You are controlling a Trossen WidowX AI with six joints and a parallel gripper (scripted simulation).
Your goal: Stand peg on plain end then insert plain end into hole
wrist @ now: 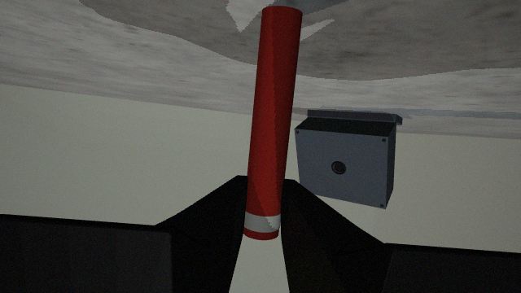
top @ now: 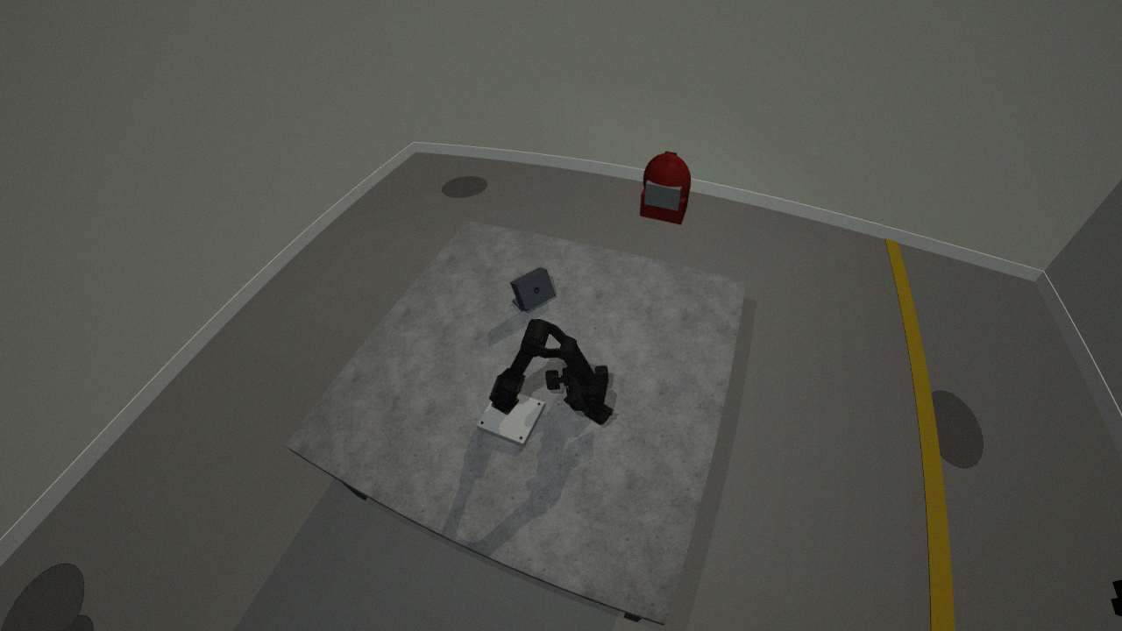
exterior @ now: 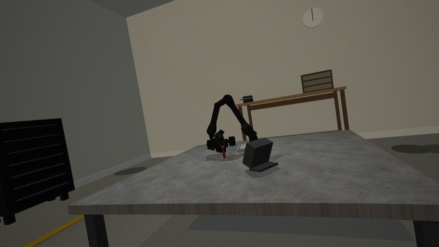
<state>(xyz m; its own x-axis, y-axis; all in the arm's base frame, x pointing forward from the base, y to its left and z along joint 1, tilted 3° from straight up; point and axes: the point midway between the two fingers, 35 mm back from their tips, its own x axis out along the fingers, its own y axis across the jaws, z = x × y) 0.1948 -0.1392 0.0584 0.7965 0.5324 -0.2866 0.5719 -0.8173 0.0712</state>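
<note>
Now: gripper tip 1 cm above the red peg. The rest, counted from my gripper tip: grey sloped panel (21 cm ahead, 30 cm to the left, 1 cm above).
</note>
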